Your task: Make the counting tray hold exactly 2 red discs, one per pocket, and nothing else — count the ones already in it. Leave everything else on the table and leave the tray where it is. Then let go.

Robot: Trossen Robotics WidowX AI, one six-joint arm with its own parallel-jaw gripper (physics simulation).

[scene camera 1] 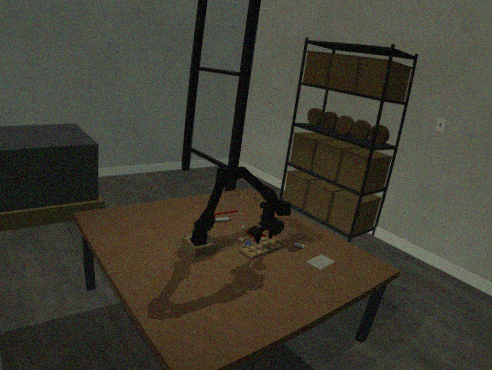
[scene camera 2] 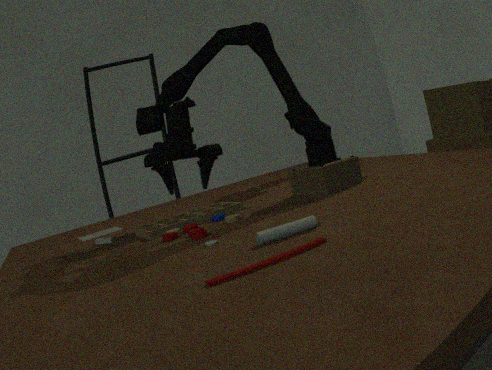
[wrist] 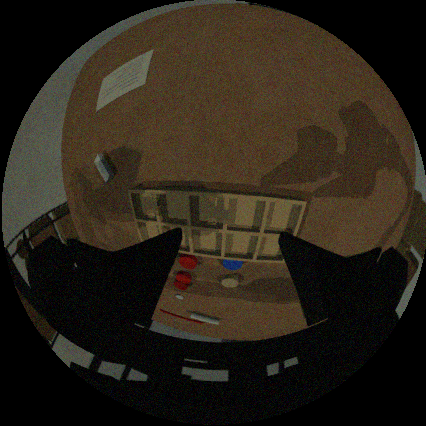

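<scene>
The tan counting tray point(scene camera 1: 252, 255) point(scene camera 2: 230, 205) point(wrist: 224, 227) has two rows of pockets. No red disc shows in its visible pockets; several are shaded, and my left-hand finger in the wrist view partly hides the near row. My gripper point(scene camera 1: 264, 239) point(scene camera 2: 189, 191) point(wrist: 231, 235) is open and empty, above the tray. Beside the tray lie a red disc point(scene camera 2: 170, 236) and, in the wrist view, a red disc point(wrist: 188, 261); two more red discs point(scene camera 2: 198, 233) point(wrist: 183, 277) lie close together, farther out. A blue disc point(scene camera 2: 218, 217) point(wrist: 232, 264) lies at the tray's edge, near a tan disc point(scene camera 2: 233, 218) point(wrist: 229, 283).
A small white piece point(scene camera 2: 211, 243) point(wrist: 179, 297), a white cylinder point(scene camera 2: 286, 230) point(wrist: 205, 318) and a red rod point(scene camera 2: 265, 262) point(wrist: 175, 316) lie beyond the discs. A pale block point(scene camera 1: 299, 245) point(wrist: 104, 167) and a paper sheet point(scene camera 1: 320, 261) point(wrist: 125, 80) lie past the tray's end.
</scene>
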